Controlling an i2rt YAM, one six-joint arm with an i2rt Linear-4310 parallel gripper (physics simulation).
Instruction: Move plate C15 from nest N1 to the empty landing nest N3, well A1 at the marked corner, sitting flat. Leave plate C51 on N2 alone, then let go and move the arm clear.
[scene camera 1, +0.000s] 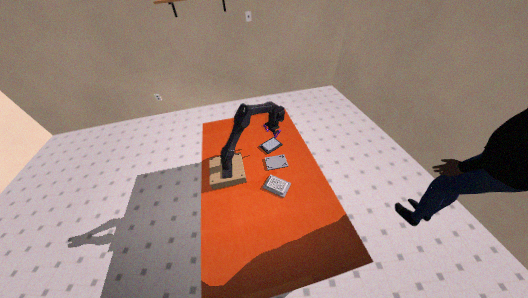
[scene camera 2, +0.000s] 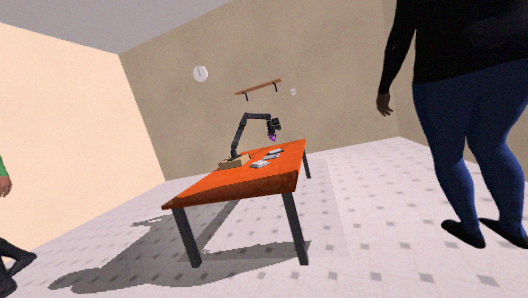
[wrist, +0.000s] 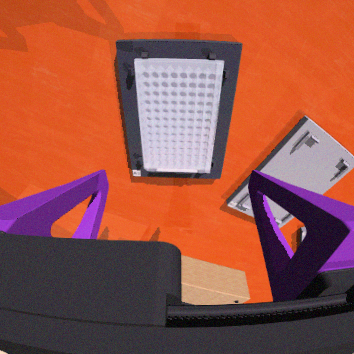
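Plate C15 (scene camera 1: 271, 144) (wrist: 180, 115), clear with many wells, lies in the dark nest N1 (wrist: 229, 90) at the table's far end. Its label cannot be read. The light grey nest N3 (scene camera 1: 276, 162) (scene camera 2: 271, 156) (wrist: 295, 170) is bare, with corner clips, in the middle of the row. Plate C51 (scene camera 1: 277, 184) (scene camera 2: 259, 164) sits on N2 at the near end of the row. My gripper (scene camera 1: 272, 131) (scene camera 2: 272, 137) (wrist: 178, 177) is open and empty, above the table near N1. In the wrist view its purple fingertips stand wide apart, below the dark nest's lower edge.
The arm stands on a wooden block (scene camera 1: 235, 176) (scene camera 2: 234, 162) (wrist: 215, 280) on the orange table (scene camera 1: 225, 225) (scene camera 2: 225, 185), left of the nests. A person in black and blue (scene camera 1: 452, 182) (scene camera 2: 465, 105) stands beyond the table's right side. A shadow crosses the table's near end.
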